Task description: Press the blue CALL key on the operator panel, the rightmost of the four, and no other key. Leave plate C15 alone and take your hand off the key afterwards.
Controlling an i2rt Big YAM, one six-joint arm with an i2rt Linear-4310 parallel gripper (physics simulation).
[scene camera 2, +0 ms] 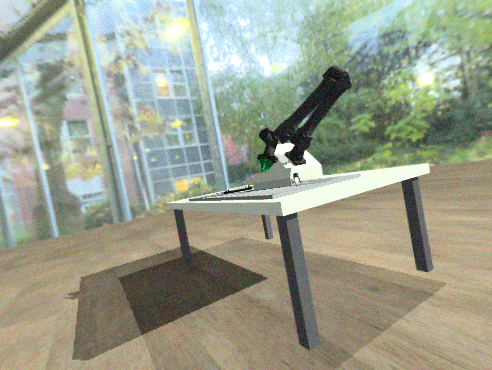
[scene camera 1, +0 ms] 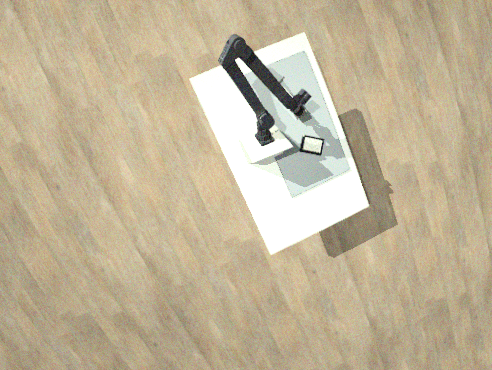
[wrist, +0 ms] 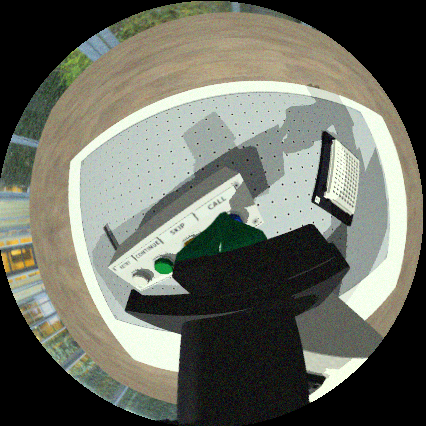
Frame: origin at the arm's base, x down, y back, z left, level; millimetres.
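Seen in the pictures: gripper, fingertip midpoint: (wrist: 224,217); arm's base, link origin: (scene camera 2: 295,158) (scene camera 1: 264,138).
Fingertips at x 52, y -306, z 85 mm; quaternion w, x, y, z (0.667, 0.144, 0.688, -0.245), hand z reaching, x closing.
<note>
Pixels of each thing's middle, then the offset from my fingertips to it. "spot": a spot on its surface instead. Level surfaces: height alone.
- operator panel, surface spot: (wrist: 227,190) spot: dx -1, dy -25, dz -8 mm
- blue CALL key, surface spot: (wrist: 236,218) spot: dx +7, dy +4, dz -12 mm
- green key, surface spot: (wrist: 163,265) spot: dx +8, dy +47, dz +83 mm
- white key, surface spot: (wrist: 142,276) spot: dx +9, dy +63, dz +123 mm
- white well plate, body centre: (wrist: 344,175) (scene camera 1: 312,145) dx +60, dy -32, dz -250 mm
- perforated grey board, surface height: dx +79 mm
- small dark upright post, surface spot: (wrist: 111,237) spot: dx +78, dy +8, dz +248 mm
The operator panel (wrist: 227,190) is a pale box with RETRY, CONTINUE, SKIP and CALL labels, lying ahead of the fingers in the wrist view. The blue CALL key (wrist: 236,218) is at its right end, mostly hidden by the green fingers. My gripper (wrist: 224,217) (scene camera 2: 265,170) is shut and empty. Its tips overlap the blue key in the wrist view; whether they touch it cannot be told. The green key (wrist: 163,265) and white key (wrist: 142,276) show at left; the yellow key (wrist: 190,242) is partly covered. A white well plate (wrist: 345,180) (scene camera 1: 312,145), presumably C15, sits apart in a black frame.
The perforated grey board (wrist: 150,150) (scene camera 1: 310,177) lies on the white table (scene camera 1: 280,220) (scene camera 2: 350,192). A small dark upright post (wrist: 111,237) stands near the panel's RETRY end. The arm's white base block (scene camera 1: 270,154) stands beside the board.
</note>
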